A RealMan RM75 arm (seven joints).
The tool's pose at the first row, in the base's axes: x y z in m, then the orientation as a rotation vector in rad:
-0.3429, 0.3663, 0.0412, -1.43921, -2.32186, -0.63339
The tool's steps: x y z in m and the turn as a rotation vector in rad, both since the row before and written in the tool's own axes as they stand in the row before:
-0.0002, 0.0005, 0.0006, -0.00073, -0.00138, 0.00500
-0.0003, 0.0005, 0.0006, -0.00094, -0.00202, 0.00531
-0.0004, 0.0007, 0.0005, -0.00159, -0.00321, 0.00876
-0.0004, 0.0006, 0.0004, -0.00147, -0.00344, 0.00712
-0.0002, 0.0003, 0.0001, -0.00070, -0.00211, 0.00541
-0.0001, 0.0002, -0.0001, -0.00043, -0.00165, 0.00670
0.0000, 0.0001, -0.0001, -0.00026, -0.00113, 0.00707
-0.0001, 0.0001, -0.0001, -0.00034, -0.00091, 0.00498
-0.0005, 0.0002, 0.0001, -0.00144, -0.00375, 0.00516
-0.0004, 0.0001, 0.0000, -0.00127, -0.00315, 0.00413
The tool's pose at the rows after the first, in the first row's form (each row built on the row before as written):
-0.3424, 0.3667, 0.0407, -1.44577, -2.31860, -0.63212
-0.3418, 0.3670, 0.0401, -1.45316, -2.31554, -0.63064
-0.3410, 0.3672, 0.0396, -1.46528, -2.31036, -0.62831
-0.3403, 0.3673, 0.0392, -1.47573, -2.30674, -0.62614
-0.3399, 0.3673, 0.0391, -1.48315, -2.30358, -0.62426
-0.3397, 0.3672, 0.0392, -1.49151, -2.29891, -0.62197
-0.3396, 0.3672, 0.0393, -1.49984, -2.29350, -0.61968
-0.3395, 0.3671, 0.0394, -1.50584, -2.28976, -0.61818
-0.3391, 0.3668, 0.0391, -1.51435, -2.28798, -0.61624
-0.3389, 0.3665, 0.0389, -1.52131, -2.28665, -0.61473

